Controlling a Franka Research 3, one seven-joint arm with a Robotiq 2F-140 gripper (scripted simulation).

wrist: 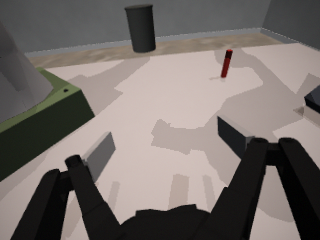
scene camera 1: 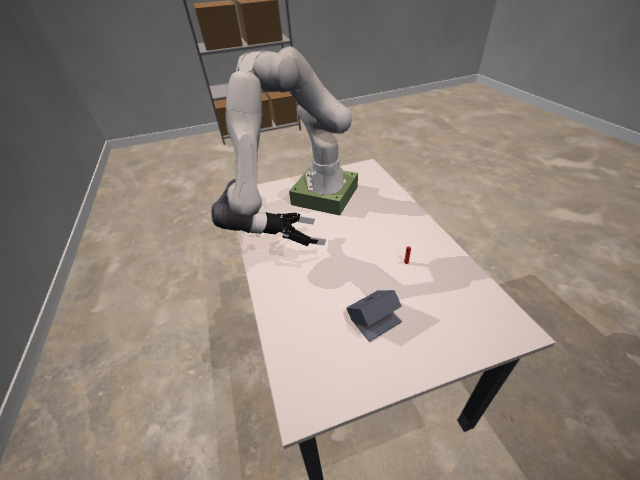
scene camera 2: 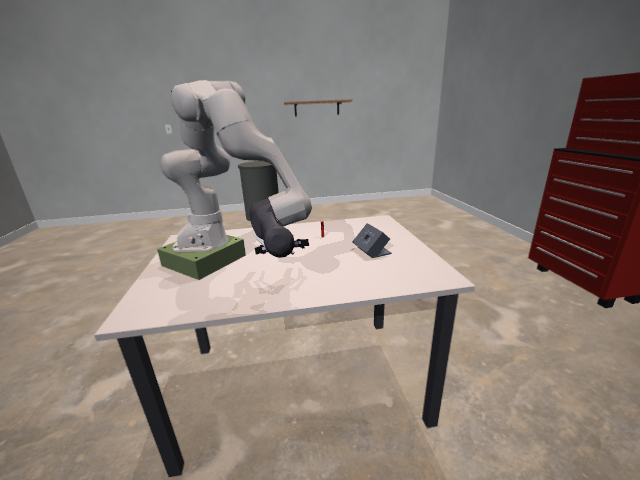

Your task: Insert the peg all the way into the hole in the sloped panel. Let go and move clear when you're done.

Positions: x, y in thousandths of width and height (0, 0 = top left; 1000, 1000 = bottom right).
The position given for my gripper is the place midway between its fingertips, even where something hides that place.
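Note:
My gripper (scene camera 1: 499, 482). Wrist view, gripper again (wrist: 514, 552).

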